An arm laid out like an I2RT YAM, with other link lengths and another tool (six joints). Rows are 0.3 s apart.
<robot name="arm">
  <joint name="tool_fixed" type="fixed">
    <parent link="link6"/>
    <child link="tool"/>
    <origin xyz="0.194 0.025 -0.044" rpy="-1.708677 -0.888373 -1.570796"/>
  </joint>
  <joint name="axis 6" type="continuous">
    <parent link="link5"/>
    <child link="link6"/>
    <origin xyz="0.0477 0 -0.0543" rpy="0 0 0"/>
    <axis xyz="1 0 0"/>
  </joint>
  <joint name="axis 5" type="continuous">
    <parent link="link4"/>
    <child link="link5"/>
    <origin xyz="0.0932 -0.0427 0.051" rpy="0 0 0"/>
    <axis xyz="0 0 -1"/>
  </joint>
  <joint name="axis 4" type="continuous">
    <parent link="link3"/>
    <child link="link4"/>
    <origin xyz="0.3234 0.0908 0.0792" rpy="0 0 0"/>
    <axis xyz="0 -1 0"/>
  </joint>
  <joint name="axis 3" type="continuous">
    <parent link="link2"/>
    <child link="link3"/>
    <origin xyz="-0.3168 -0.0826 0" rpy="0 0 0"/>
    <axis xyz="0 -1 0"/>
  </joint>
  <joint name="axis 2" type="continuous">
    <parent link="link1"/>
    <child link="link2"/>
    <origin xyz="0.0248 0.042 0.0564" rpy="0 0 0"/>
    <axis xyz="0 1 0"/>
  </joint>
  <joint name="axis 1" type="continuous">
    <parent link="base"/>
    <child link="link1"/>
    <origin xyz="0 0 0.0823" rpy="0 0 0"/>
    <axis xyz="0 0 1"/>
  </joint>
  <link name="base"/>
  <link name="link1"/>
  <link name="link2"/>
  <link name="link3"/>
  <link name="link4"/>
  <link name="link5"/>
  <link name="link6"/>
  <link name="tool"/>
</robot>
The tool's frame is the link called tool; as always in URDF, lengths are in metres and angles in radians. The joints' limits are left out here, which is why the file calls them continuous.
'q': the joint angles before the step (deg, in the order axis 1, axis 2, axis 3, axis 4, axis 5, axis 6). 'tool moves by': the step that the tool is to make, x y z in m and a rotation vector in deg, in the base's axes. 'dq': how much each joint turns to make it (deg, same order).
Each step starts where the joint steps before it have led.
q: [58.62 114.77 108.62 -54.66 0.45 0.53]
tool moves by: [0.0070 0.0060 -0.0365 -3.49 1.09 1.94]
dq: [-0.17 5.64 3.08 -0.97 -0.18 -2.28]
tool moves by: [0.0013 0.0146 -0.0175 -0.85 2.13 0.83]
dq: [0.00 5.17 5.26 -1.93 -1.59 -0.18]
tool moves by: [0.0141 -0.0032 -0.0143 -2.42 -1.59 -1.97]
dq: [-0.08 2.39 1.79 -0.63 3.15 0.70]
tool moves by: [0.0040 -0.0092 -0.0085 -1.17 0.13 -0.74]
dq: [-0.54 -0.08 -1.31 0.17 0.55 0.00]
